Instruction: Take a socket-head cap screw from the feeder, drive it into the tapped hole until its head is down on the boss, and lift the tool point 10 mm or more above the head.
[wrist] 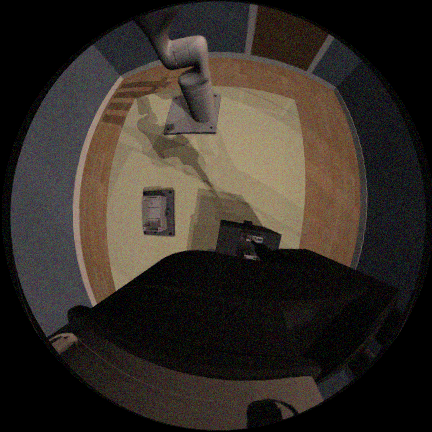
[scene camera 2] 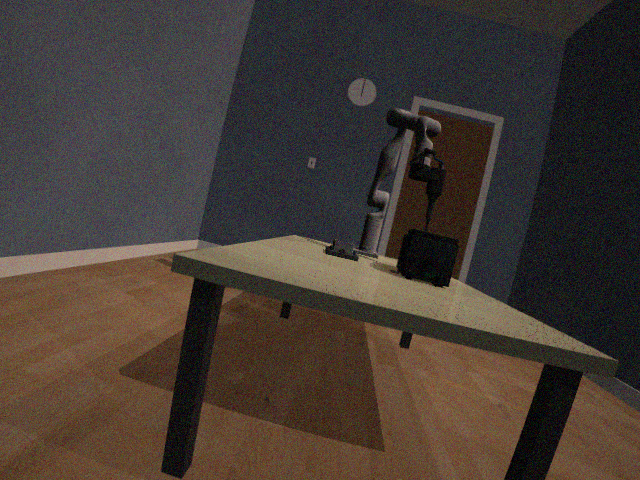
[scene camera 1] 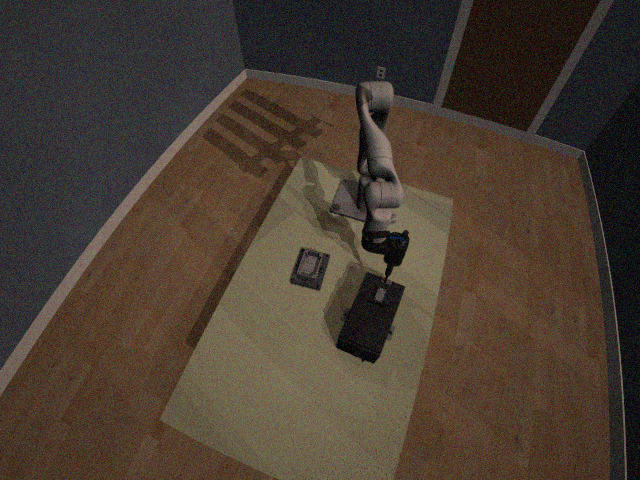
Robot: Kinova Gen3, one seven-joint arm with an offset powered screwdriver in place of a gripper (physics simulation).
Labels:
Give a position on a black screw feeder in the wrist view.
At 228,242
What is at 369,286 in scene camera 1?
A black screw feeder.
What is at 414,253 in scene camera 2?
A black screw feeder.

